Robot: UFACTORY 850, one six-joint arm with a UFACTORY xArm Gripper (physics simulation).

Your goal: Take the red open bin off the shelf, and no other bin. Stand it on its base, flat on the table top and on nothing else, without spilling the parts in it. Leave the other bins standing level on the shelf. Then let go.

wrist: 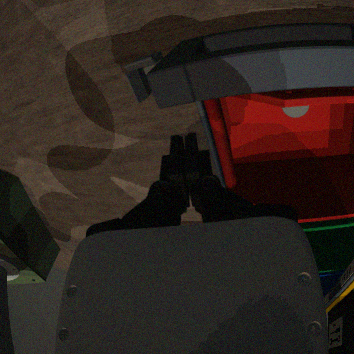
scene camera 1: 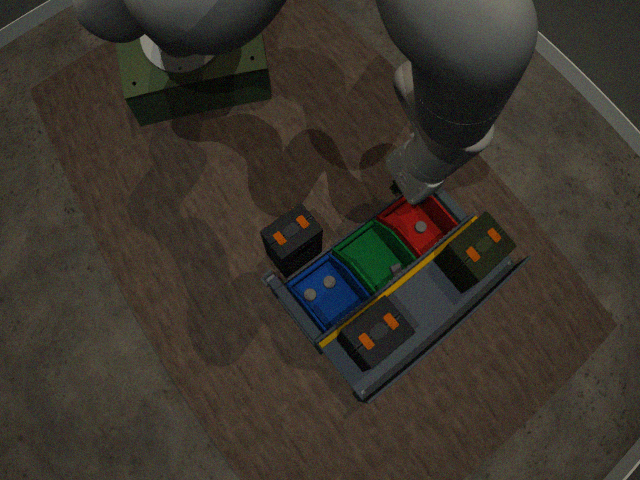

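The red open bin [scene camera 1: 408, 242] [wrist: 280, 130] stands at the far right end of the shelf's row, with a round grey part [scene camera 1: 420, 226] [wrist: 296, 110] in it. The green bin [scene camera 1: 369, 253] stands beside it and the blue bin [scene camera 1: 330, 304] at the other end. The grey shelf [scene camera 1: 299, 310] [wrist: 250, 70] carries all three. My gripper [wrist: 186, 150] is shut with nothing between its fingers. In the wrist view the fingertips are together, just outside the red bin's wall and the shelf's thin front edge. In the scene view the fingers are mostly hidden behind the gripper body.
A black box with orange patches [scene camera 1: 292, 229] stands against the shelf's front edge by the blue bin. Two similar boxes [scene camera 1: 379, 329] [scene camera 1: 483, 244] stand in the shelf's other half, behind the yellow strip [scene camera 1: 395, 285]. The robot's green base block [scene camera 1: 201, 93] is at upper left on the wooden table top [scene camera 1: 206, 413].
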